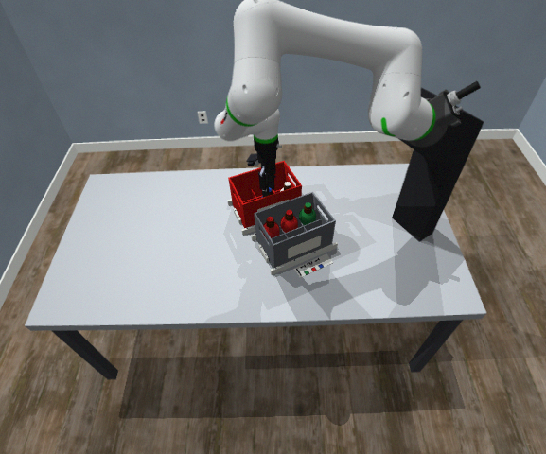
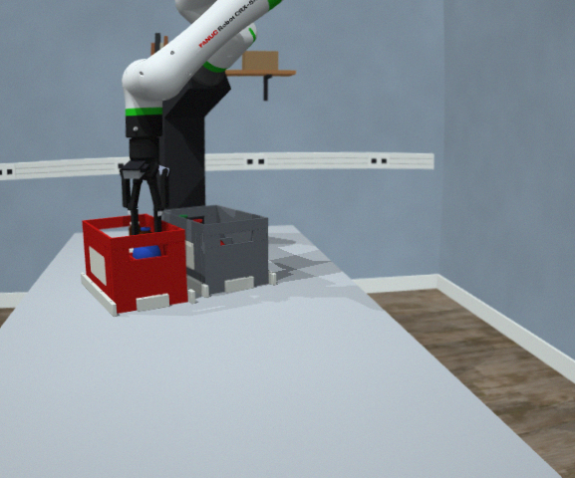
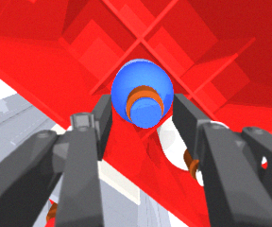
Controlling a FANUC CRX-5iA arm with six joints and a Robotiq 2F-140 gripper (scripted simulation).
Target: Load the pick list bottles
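Right now the blue-label bottle is 80 mm below my hand. The rest, counted from my hand: white-capped bottle (70 mm behind, 60 mm to the right, 80 mm below); red crate (30 mm ahead, 30 mm to the right, 90 mm below); red bottle (120 mm behind, 100 mm to the left, 80 mm below).
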